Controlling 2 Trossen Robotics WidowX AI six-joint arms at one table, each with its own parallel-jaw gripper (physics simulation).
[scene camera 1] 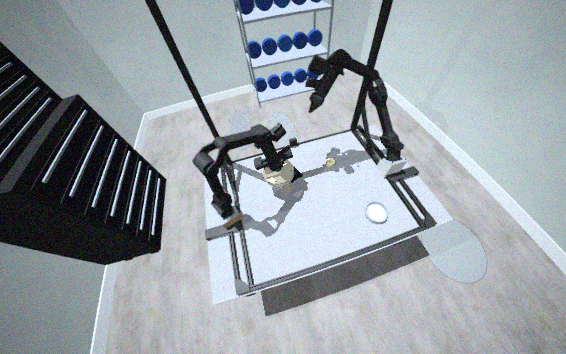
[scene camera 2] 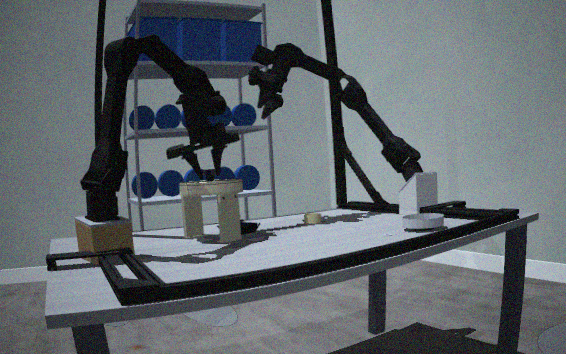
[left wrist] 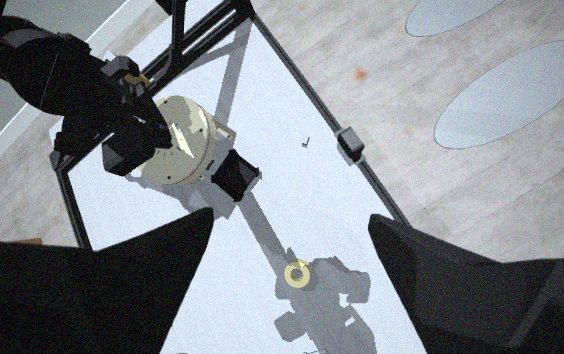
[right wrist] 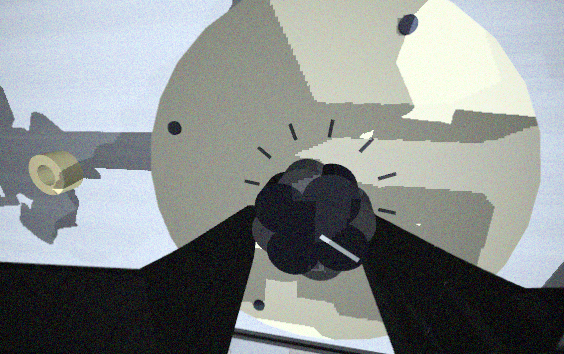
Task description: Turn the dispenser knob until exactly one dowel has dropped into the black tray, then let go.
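A round beige dispenser stands on legs at the table's back left. Its dark lobed knob sits on top, with a white pointer line toward the lower right in the right wrist view. My right gripper comes down from above and is shut on the knob. The black tray sits right beside the dispenser; I see no dowel in it. My left gripper is open and empty, high above the table's back edge.
A yellow tape ring lies on the table behind the middle. A white round dish sits at the right. A white block holds the left arm's base. A shelf rack with blue rolls stands behind.
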